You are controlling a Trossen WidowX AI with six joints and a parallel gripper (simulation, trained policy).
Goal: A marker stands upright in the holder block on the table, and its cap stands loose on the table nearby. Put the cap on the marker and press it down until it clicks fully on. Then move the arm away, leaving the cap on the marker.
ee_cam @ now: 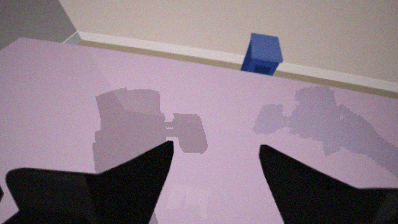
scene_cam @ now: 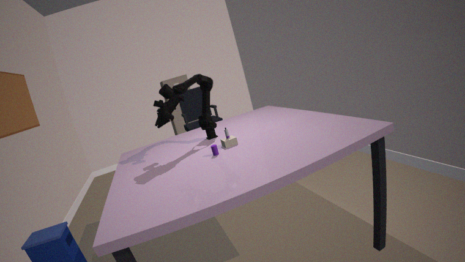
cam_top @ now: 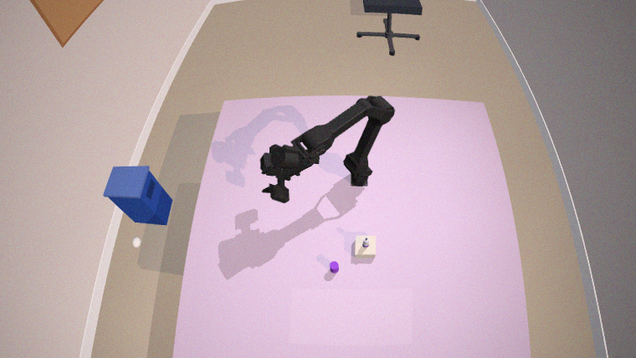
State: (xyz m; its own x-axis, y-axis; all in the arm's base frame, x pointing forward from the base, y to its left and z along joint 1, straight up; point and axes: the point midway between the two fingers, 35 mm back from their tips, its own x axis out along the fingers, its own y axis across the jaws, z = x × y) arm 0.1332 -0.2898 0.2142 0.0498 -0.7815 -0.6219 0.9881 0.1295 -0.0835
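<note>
Right now the purple cap is 230 mm ahead of my gripper tip, 240 mm to the left of it and 170 mm below it. Also, from my gripper tip: cream holder block: 150 mm ahead, 340 mm to the left, 170 mm below.
</note>
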